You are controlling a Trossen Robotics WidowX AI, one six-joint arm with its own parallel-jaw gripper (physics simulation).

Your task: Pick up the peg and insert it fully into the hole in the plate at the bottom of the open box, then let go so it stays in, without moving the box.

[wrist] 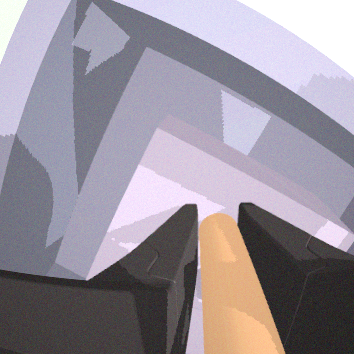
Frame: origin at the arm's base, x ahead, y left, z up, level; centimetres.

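Where they show: gripper, between the fingertips: [217,215].
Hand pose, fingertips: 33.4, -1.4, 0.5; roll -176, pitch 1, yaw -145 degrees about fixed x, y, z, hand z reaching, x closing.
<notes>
Things, the pixels of their top centre, and the offset from my fingertips, as dx, dy, dz. "spot": a spot on its surface instead.
- orange-tan round peg, a spot on its surface: [235,295] spot: +0.3, -0.4, +4.9
- pale pinkish plate, centre of its top: [210,288] -1.6, +2.6, +0.2
- pale surface, a spot on its surface: [280,45] spot: +2.3, -4.6, +3.9
An orange-tan round peg [235,295] runs from the bottom edge of the wrist view up between the two dark fingers. My gripper [217,215] is shut on the peg, with a finger on each side of it. Behind the fingertips is the open box, with grey inner walls [115,135] and a pale pinkish plate [200,170] at its bottom. The fingers and peg cover part of the plate. The hole cannot be made out, and whether the peg's far end touches the plate cannot be told.
The box's walls rise around the plate at the left and along the top right, with light patches and shadows on them. A pale surface [280,45] lies beyond the dark wall band at the upper right.
</notes>
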